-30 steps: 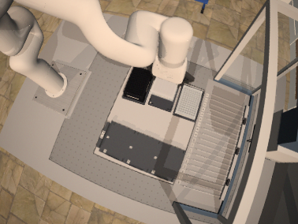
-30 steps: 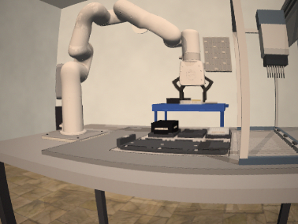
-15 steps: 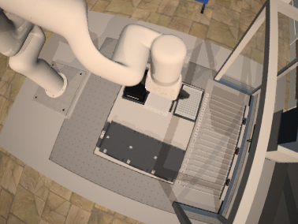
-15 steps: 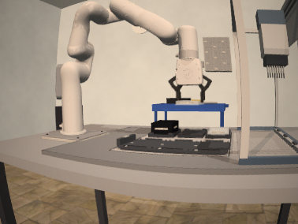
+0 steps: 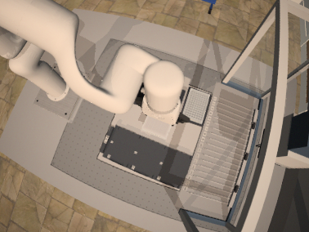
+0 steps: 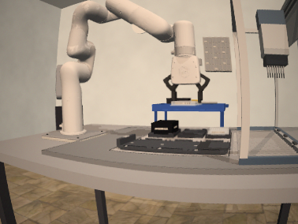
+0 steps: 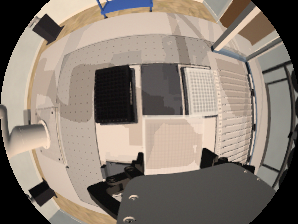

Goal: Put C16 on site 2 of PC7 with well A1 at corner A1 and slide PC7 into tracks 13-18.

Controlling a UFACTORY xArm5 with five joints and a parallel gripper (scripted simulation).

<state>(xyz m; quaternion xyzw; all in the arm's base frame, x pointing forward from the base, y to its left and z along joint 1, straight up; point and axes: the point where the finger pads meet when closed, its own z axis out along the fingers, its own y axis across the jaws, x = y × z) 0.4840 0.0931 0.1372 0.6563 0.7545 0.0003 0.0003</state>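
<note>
Now: hand 20 mm short of the carrier PC7, 130 mm to the left of it and 130 mm above it. The rest, counted from my hand: instrument frame post: 240 mm ahead, 250 mm to the right, 110 mm above; then black deep-well block C51: 130 mm behind, 90 mm to the left, 110 mm below; then plate nest S2: 20 mm behind, 120 mm to the left, 140 mm below.
</note>
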